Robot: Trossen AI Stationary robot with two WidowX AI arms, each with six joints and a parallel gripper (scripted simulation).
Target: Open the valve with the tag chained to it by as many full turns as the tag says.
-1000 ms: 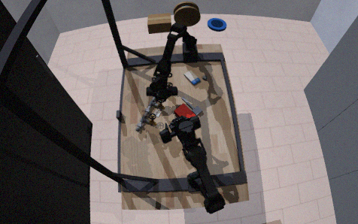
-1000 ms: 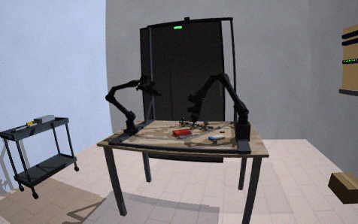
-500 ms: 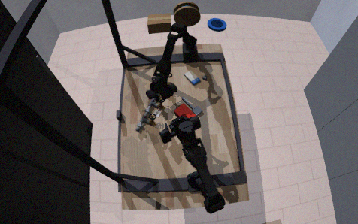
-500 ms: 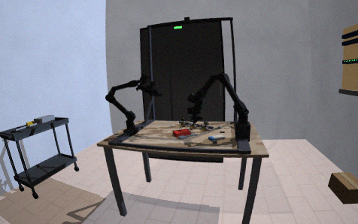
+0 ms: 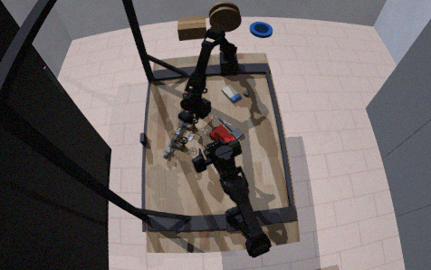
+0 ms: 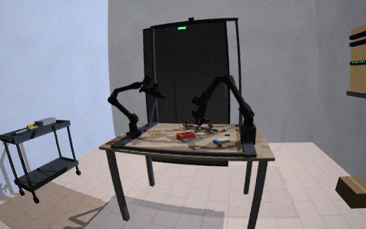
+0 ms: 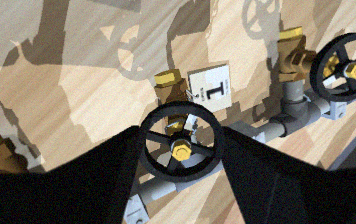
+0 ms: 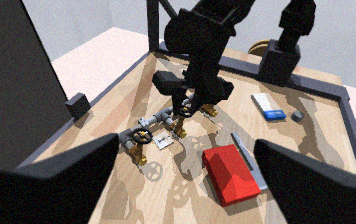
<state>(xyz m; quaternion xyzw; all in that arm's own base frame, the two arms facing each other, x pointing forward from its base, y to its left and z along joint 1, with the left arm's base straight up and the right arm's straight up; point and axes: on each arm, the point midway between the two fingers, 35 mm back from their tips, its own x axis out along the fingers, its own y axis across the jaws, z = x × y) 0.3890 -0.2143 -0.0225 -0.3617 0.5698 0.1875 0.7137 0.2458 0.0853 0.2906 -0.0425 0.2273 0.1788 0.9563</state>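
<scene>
My left hand is 100 mm above the white tag, 50 mm to the left of it and 30 mm past it. Also, from my left hand: grey tool 190 mm ahead, 90 mm below, 20 mm to the right; red block 140 mm ahead, 80 mm to the right, 80 mm below.
</scene>
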